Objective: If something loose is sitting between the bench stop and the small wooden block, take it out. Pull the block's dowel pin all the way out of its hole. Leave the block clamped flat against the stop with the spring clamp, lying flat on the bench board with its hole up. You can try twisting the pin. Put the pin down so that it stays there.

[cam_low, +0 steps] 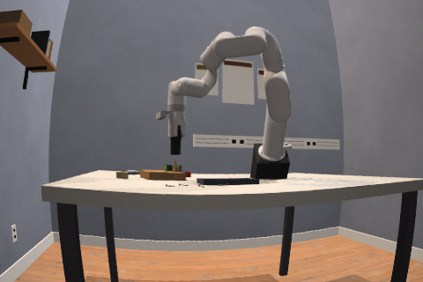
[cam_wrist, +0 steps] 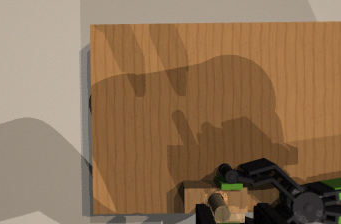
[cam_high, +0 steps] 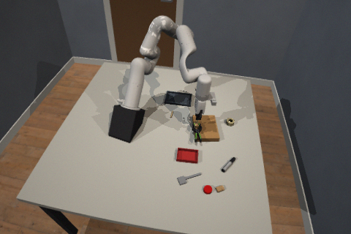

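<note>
Now: hand 6 cm above the dowel pin. From my hand the other things lie so: red tray: 4 cm behind, 23 cm to the right, 11 cm below; small wooden block: 8 cm below; loose dowel: 17 cm behind, 10 cm to the left, 12 cm below.
</note>
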